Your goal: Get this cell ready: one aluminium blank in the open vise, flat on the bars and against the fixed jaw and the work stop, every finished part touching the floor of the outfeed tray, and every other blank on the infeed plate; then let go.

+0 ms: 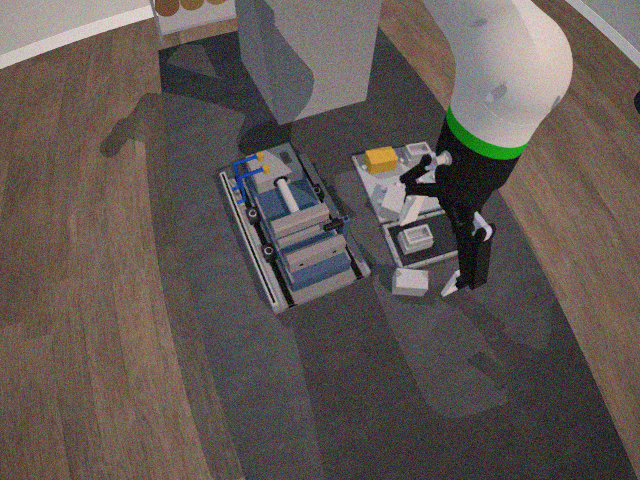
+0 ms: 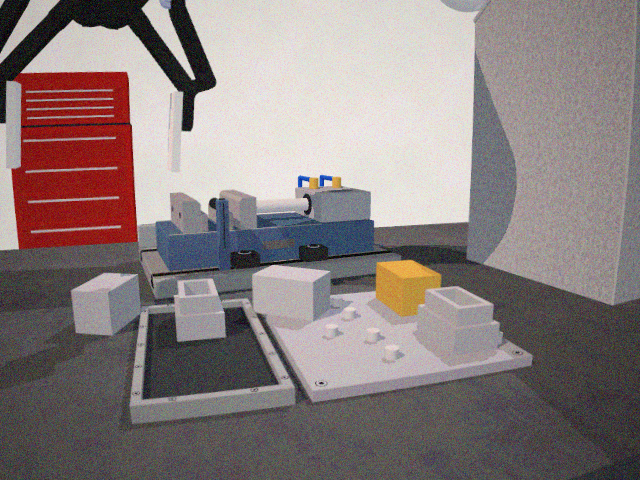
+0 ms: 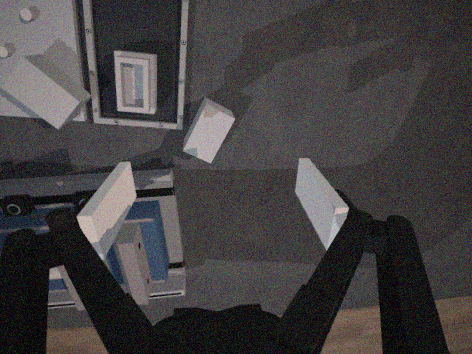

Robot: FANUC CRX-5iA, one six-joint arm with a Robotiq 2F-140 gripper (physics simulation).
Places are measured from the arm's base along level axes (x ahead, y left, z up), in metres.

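Pixels of known places: gripper, fingertip midpoint: [image 1: 428,255] [image 2: 95,169] [image 3: 216,177].
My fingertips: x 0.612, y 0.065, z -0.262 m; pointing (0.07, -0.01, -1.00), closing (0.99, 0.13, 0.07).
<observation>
For each thing: its top centre in the pictures, then the offset to it from my fingertips. "*": a spot on its surface instead.
- grey blank, top centre: [image 2: 105,281] [image 3: 208,135] [image 1: 412,278] dx -0.002, dy +0.000, dz -0.101 m
- infeed plate, top centre: [image 2: 379,325] [image 1: 406,178] dx -0.229, dy +0.090, dz -0.132 m
- similar part, top centre: [image 2: 458,296] [image 1: 418,148] dx -0.277, dy +0.134, dz -0.097 m
- vise, top centre: [image 2: 262,189] [image 3: 43,289] [image 1: 289,200] dx -0.177, dy -0.177, dz -0.041 m
- yellow block, top centre: [image 2: 407,268] [image 1: 381,154] dx -0.276, dy +0.044, dz -0.096 m
- work stop, surface spot: [image 2: 222,232] * dx -0.117, dy -0.087, dz -0.078 m
My gripper [image 1: 431,246] [image 2: 94,129] [image 3: 216,177] is wide open and empty, high above the floor near the tray. One grey blank [image 1: 410,282] [image 2: 105,303] [image 3: 209,132] lies on the floor outside the tray's corner. Another blank [image 1: 393,198] [image 2: 291,291] [image 3: 42,95] is on the infeed plate [image 2: 330,364], turned askew at its edge. A stepped, hollow-topped finished part [image 1: 416,238] [image 2: 200,322] [image 3: 135,82] is in the outfeed tray [image 2: 211,404] [image 3: 184,65]. A similar part [image 1: 417,150] [image 2: 457,330] stands on the plate. The vise [image 1: 320,271] [image 2: 191,250] is open; no blank shows between its jaws.
A yellow block [image 1: 381,160] [image 2: 408,289] and small white pegs [image 2: 372,334] are on the infeed plate. The work stop [image 1: 333,225] [image 2: 222,232] rises at the vise's side. Blue and yellow nozzles [image 1: 262,169] stand by its rear. A red cabinet [image 2: 74,180] is behind.
</observation>
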